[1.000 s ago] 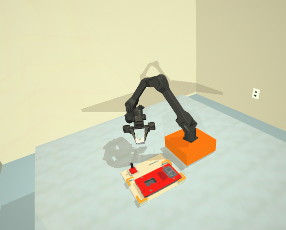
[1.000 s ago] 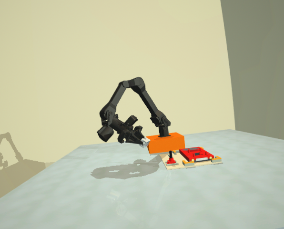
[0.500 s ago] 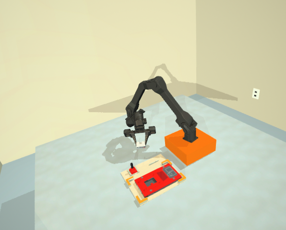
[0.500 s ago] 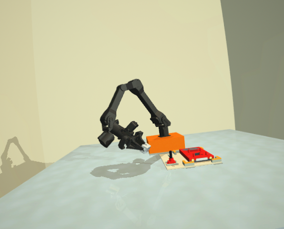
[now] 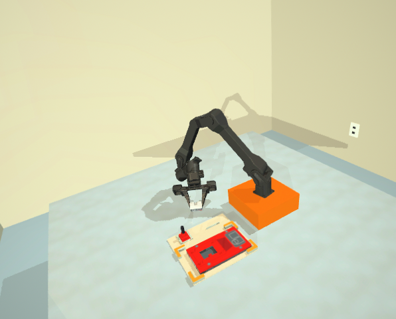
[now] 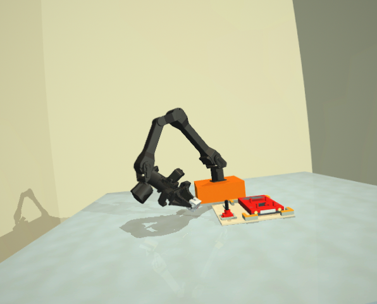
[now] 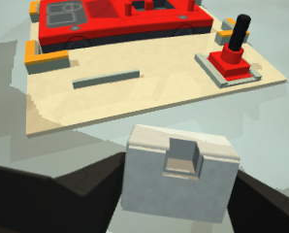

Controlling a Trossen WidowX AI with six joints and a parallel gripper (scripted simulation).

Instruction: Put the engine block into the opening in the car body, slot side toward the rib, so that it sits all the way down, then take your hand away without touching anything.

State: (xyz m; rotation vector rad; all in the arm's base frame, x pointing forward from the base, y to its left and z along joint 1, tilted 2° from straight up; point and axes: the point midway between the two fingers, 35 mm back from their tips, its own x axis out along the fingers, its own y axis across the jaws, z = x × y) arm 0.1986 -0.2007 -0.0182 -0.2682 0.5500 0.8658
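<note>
Right now my gripper tip is 13 cm short of the black post and 7 cm to the right of it. Round my gripper tip: engine block 1 cm above.
</note>
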